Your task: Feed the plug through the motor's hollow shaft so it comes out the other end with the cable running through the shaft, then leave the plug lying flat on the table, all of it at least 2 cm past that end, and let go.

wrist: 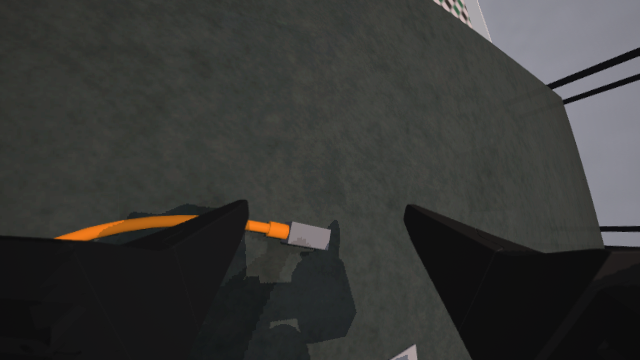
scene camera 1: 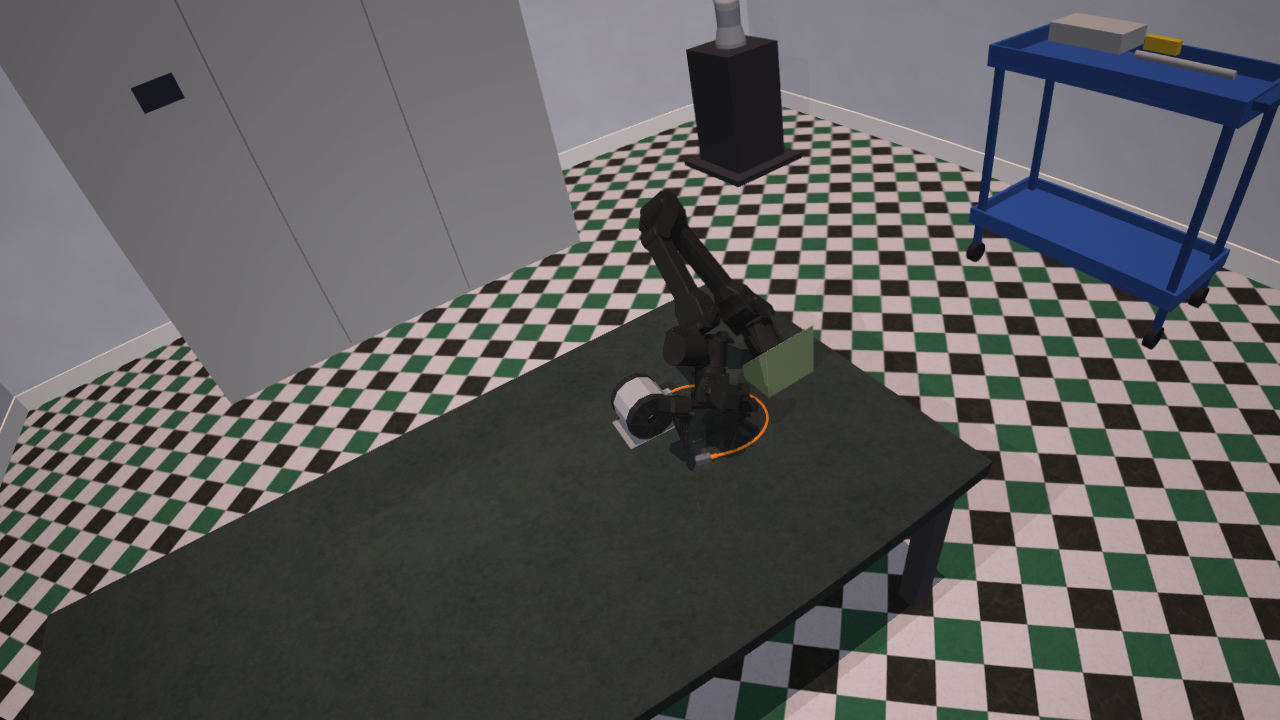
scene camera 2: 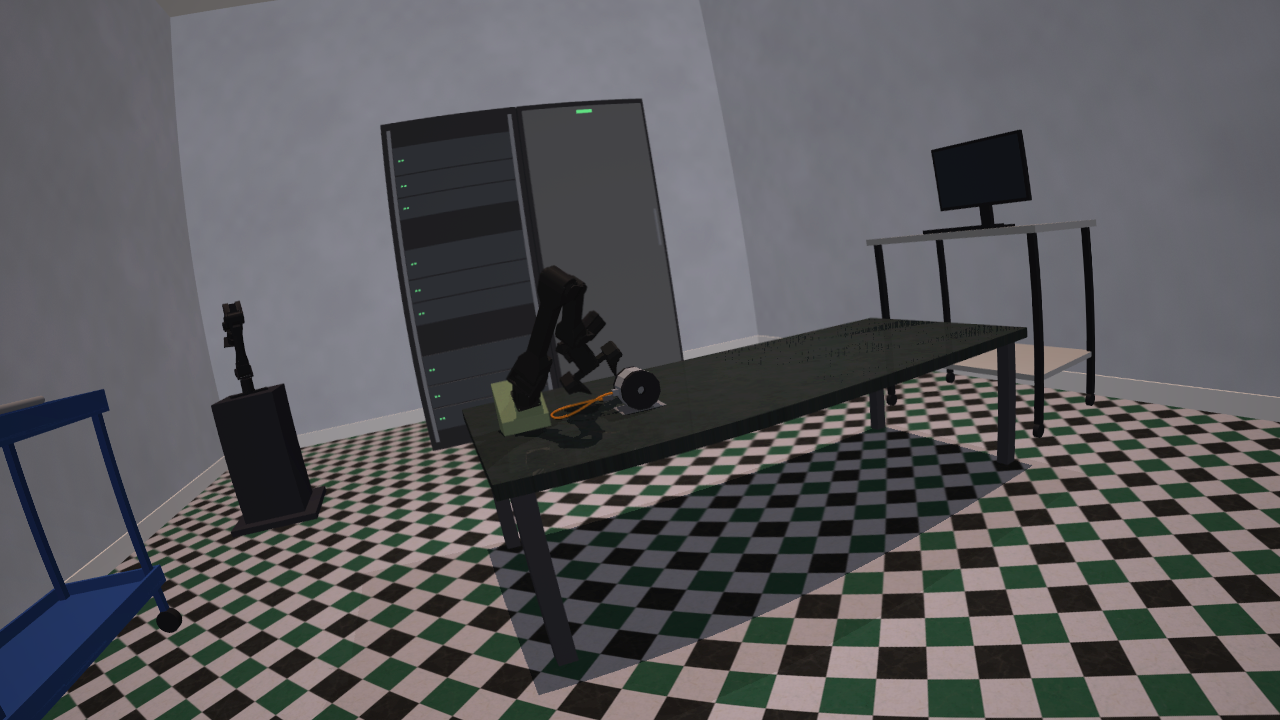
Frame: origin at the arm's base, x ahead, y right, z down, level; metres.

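Where they show: gripper, fingertip midpoint: (wrist: 327, 210) (scene camera 1: 707, 450) (scene camera 2: 603, 384); arm's base at its link origin: (scene camera 1: 770, 349) (scene camera 2: 525, 398).
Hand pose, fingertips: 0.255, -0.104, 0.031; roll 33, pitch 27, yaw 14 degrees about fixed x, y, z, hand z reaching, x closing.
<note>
Each offset is from my fingertips to the centre of the thing, as dx, dy, dz. Level surfaces: height alone.
The light grey plug @(+0.002, +0.017, +0.039) (scene camera 1: 703, 458) (wrist: 309, 236) lies on the dark table, outside the motor. Its orange cable (scene camera 1: 766, 420) (scene camera 2: 572, 410) (wrist: 150, 221) curves in a loop back toward the motor. The motor @(+0.023, +0.180, -0.005) (scene camera 1: 637, 402) (scene camera 2: 637, 389), a light cylinder with black end discs, stands on a pale base plate, its axis roughly level. My gripper (wrist: 327, 210) is open and empty, just above the table at the plug. In the wrist view, the left finger is over the cable and the plug shows in the gap, nearer the left finger. The arm hides part of the cable loop in scene camera 1.
A yellow-green panel or box (scene camera 1: 787, 362) (scene camera 2: 523, 416) stands beside the arm near one end of the table @(dz +0.046) (scene camera 1: 402, 537) (scene camera 2: 805, 367). A blue cart (scene camera 1: 1109, 96), a dark pedestal (scene camera 1: 735, 107) (scene camera 2: 259, 456) and a server rack (scene camera 2: 456, 214) stand off the table.
</note>
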